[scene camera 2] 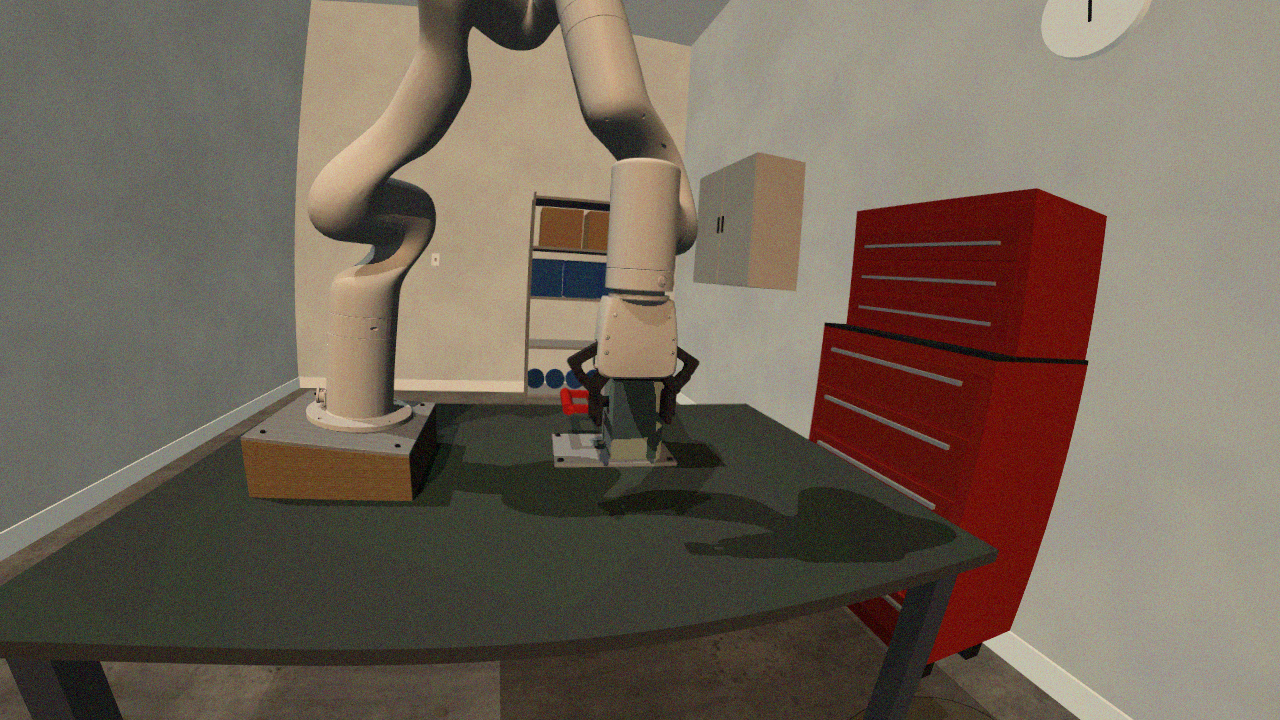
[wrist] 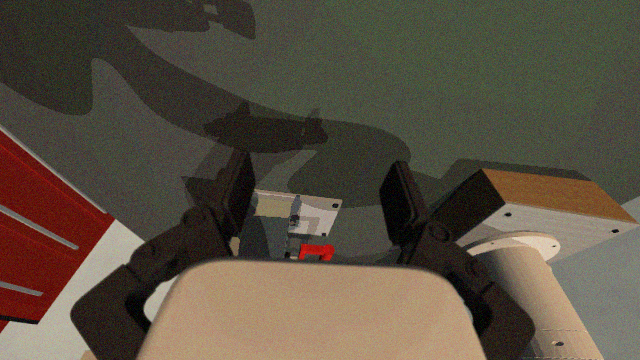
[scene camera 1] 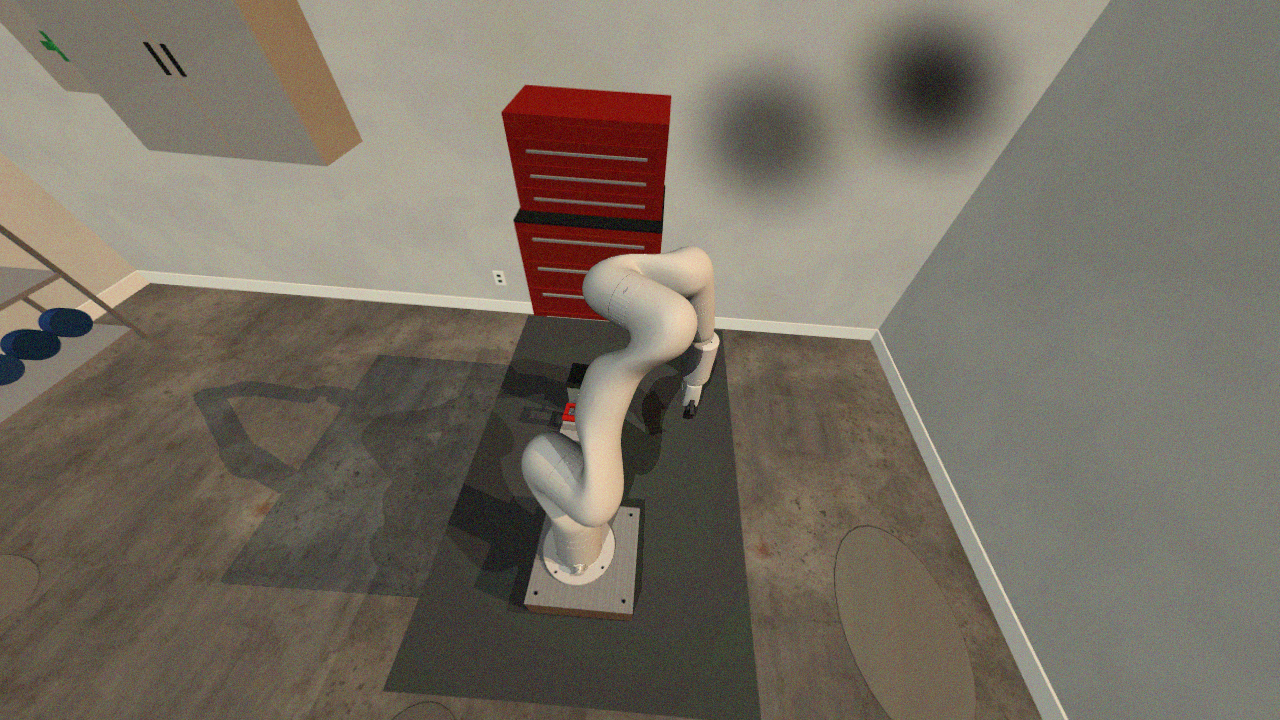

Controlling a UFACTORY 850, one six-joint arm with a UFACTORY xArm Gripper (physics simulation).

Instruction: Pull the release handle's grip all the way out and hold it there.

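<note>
The release handle's red grip (scene camera 1: 568,412) (scene camera 2: 566,402) (wrist: 314,248) is a small U-shaped loop standing out from a grey housing (scene camera 2: 632,440) (wrist: 272,236). The housing stands on a light plate (scene camera 2: 575,445) (wrist: 325,214) bolted to the dark table. The arm hides part of this fixture in scene camera 1. My gripper (scene camera 1: 690,410) (scene camera 2: 631,413) (wrist: 320,170) is open and empty, pointing down above the table. It is apart from the grip, off to the right of the fixture in scene camera 1. In scene camera 2 it overlaps the housing from in front. How far out the grip stands is hard to tell.
The arm's base block (scene camera 1: 586,598) (scene camera 2: 329,470) (wrist: 560,192) stands on the dark table (scene camera 1: 680,617) (scene camera 2: 402,582). A red tool cabinet (scene camera 1: 590,134) (scene camera 2: 939,268) (wrist: 45,220) stands beyond the table's edge. A shelf unit (scene camera 2: 529,304) stands at the far wall.
</note>
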